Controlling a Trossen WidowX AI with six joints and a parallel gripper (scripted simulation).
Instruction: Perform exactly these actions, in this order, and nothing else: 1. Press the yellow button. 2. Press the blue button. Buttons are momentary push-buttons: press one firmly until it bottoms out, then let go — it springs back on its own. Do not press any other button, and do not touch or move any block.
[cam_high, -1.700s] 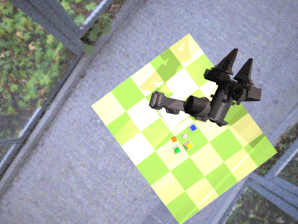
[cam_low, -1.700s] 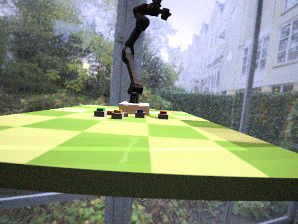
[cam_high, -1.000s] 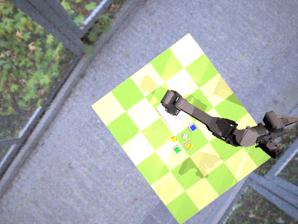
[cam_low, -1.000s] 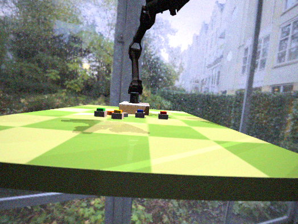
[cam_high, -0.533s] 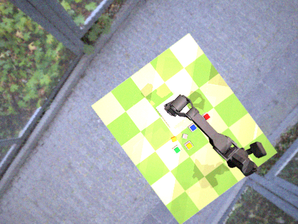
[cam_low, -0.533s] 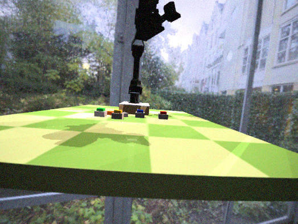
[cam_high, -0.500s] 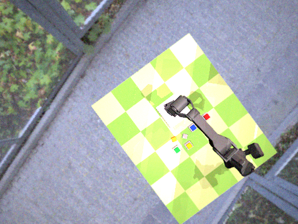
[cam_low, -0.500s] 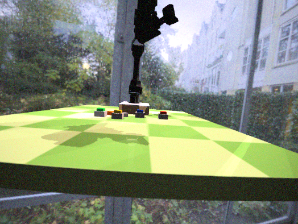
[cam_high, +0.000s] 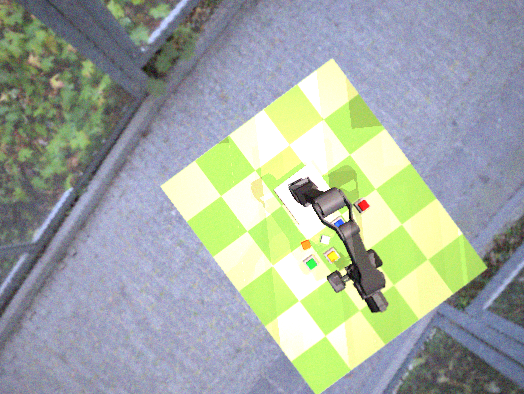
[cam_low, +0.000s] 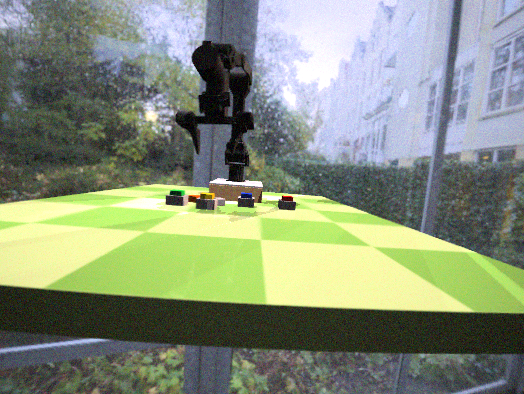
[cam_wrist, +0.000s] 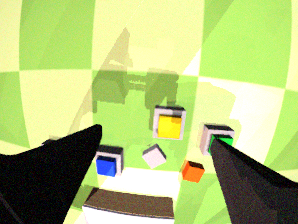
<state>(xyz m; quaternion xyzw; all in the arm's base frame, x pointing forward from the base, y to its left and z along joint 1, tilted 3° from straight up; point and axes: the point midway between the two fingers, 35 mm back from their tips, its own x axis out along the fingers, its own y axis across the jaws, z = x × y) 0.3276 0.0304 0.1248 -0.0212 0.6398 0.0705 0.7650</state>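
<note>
Now: the yellow button 30 mm behind my gripper tip, 20 mm to the right of it and 110 mm below it. Also, from my gripper tip: pale block: 100 mm behind, 20 mm to the right, 130 mm below; blue button: 130 mm behind, 60 mm to the left, 110 mm below; green button: 40 mm behind, 120 mm to the right, 110 mm below.
</note>
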